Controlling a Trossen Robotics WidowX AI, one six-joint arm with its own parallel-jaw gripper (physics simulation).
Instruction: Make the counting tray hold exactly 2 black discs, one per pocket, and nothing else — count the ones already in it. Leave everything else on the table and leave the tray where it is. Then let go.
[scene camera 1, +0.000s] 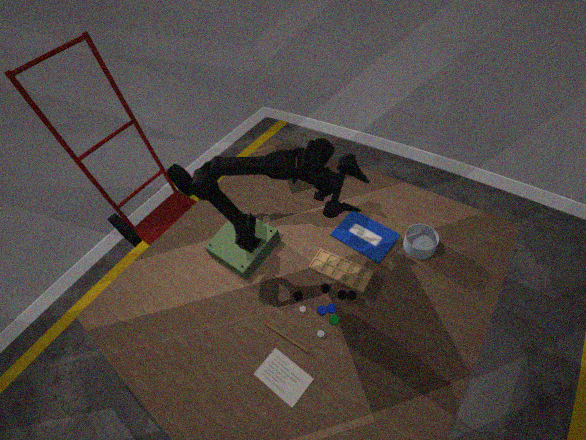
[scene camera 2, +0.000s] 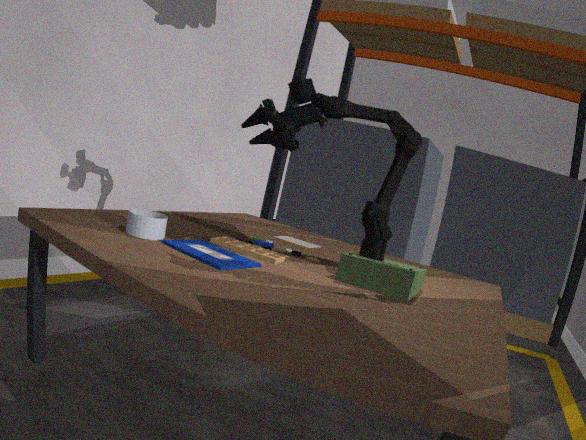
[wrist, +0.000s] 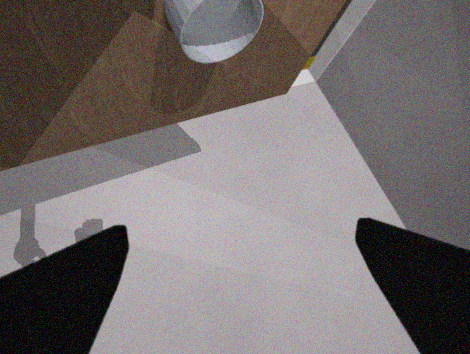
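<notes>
The counting tray (scene camera 1: 342, 270) (scene camera 2: 275, 259) is pale wood with two rows of pockets; no disc shows clearly in it, though its right end is in shadow. Several black discs lie on the table beside its near long side in scene camera 1: one disc (scene camera 1: 298, 295) apart at the left, another disc (scene camera 1: 325, 288) near the tray edge, and a close pair, one disc (scene camera 1: 342, 294) beside another disc (scene camera 1: 352, 295). My gripper (scene camera 1: 363, 195) (scene camera 2: 247, 134) (wrist: 244, 232) is wide open and empty, high above the table. The tray and black discs do not show in the wrist view.
A blue booklet (scene camera 1: 341, 233) (scene camera 2: 192, 251) lies beside the tray, a round container (scene camera 1: 421, 242) (scene camera 2: 146, 226) (wrist: 220, 30) beyond. Two blue discs (scene camera 1: 322, 310) (scene camera 1: 331, 308), a green disc (scene camera 1: 334, 319), white discs (scene camera 1: 303, 309) (scene camera 1: 321, 333), a stick (scene camera 1: 290, 339) and a card (scene camera 1: 284, 377) lie nearby.
</notes>
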